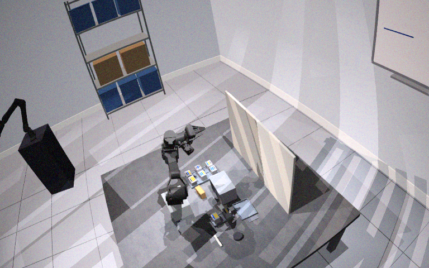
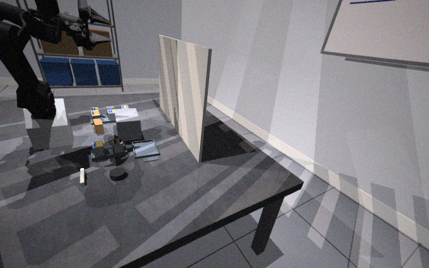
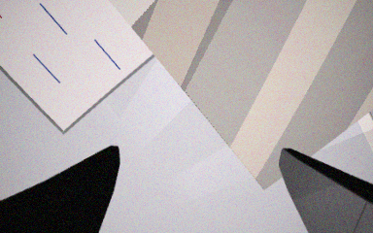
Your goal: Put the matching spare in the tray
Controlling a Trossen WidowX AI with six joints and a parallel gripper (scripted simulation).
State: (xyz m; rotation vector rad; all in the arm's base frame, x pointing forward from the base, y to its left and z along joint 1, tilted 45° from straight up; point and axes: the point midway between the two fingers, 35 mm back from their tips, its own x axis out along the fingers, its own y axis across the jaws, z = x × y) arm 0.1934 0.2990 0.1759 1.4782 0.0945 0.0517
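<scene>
My gripper tip is 260 mm short of the tall beige panel, 50 mm to the left of it and 220 mm above it. Also, from my gripper tip: small white stick 130 mm behind, 370 mm to the right, 440 mm below; black puck 30 mm behind, 390 mm to the right, 440 mm below.
</scene>
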